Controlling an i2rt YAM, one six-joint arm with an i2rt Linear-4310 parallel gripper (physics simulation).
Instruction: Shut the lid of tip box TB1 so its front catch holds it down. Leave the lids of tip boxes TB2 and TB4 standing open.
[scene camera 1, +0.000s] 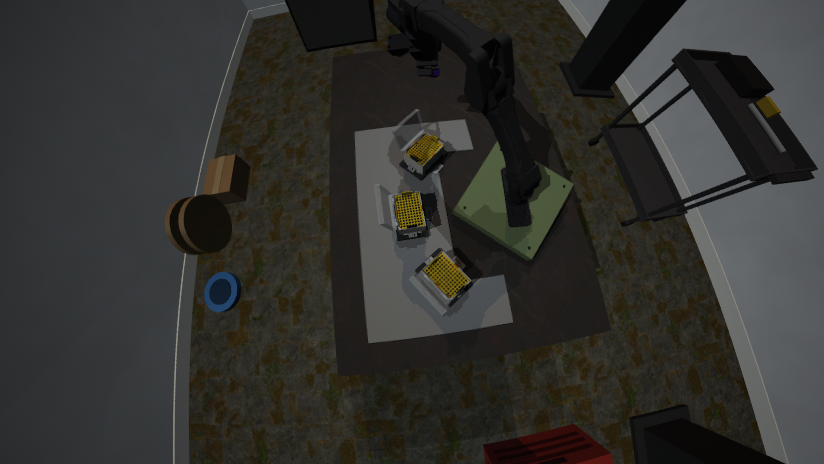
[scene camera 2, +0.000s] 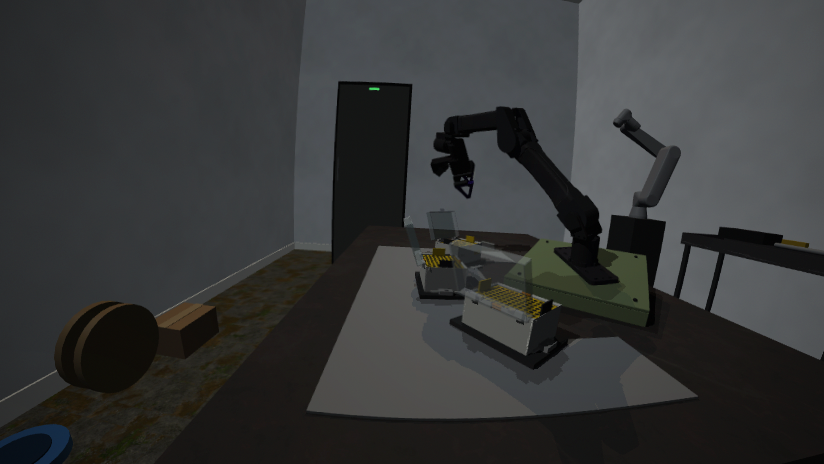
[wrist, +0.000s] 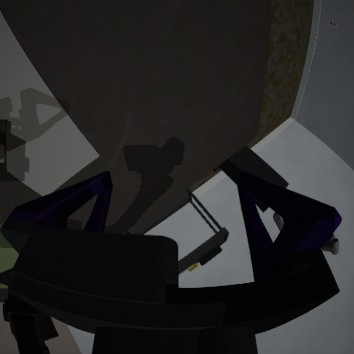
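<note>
Three tip boxes with yellow racks stand on the pale mat; their labels are too small to tell which is TB1, TB2 or TB4. The far box, middle box and near box each have a clear lid standing open. The far lid and middle lid are upright. My gripper is open and empty, high above the table beyond the far box. In the wrist view, a dark box edge shows at far left.
The arm's green base plate stands right of the boxes on the dark table. Beyond the table are a cart, a cardboard box, a round spool and a second grey arm.
</note>
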